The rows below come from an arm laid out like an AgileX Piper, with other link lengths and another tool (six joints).
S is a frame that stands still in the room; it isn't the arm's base.
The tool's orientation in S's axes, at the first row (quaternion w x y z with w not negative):
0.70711 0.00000 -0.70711 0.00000
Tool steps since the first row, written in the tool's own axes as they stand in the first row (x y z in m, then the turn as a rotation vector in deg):
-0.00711 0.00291 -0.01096 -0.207 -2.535 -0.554
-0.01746 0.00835 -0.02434 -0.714 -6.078 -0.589
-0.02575 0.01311 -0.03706 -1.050 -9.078 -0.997
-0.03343 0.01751 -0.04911 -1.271 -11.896 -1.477
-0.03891 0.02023 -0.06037 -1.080 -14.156 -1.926
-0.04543 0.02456 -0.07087 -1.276 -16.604 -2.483
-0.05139 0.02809 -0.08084 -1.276 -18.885 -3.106
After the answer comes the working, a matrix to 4 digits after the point.
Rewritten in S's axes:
0.01096 0.00291 -0.00711 0.554 -2.535 -0.207
0.02434 0.00835 -0.01746 0.589 -6.078 -0.714
0.03706 0.01311 -0.02575 0.997 -9.078 -1.050
0.04911 0.01751 -0.03343 1.477 -11.896 -1.271
0.06037 0.02023 -0.03891 1.926 -14.156 -1.080
0.07087 0.02456 -0.04543 2.483 -16.604 -1.276
0.08084 0.02809 -0.05139 3.106 -18.885 -1.276

The tool's axes in the first row as the columns of a matrix, in S's axes (rounded; the answer above uses it unrounded):
0.0000 0.0000 -1.0000
0.0000 1.0000 0.0000
1.0000 0.0000 0.0000

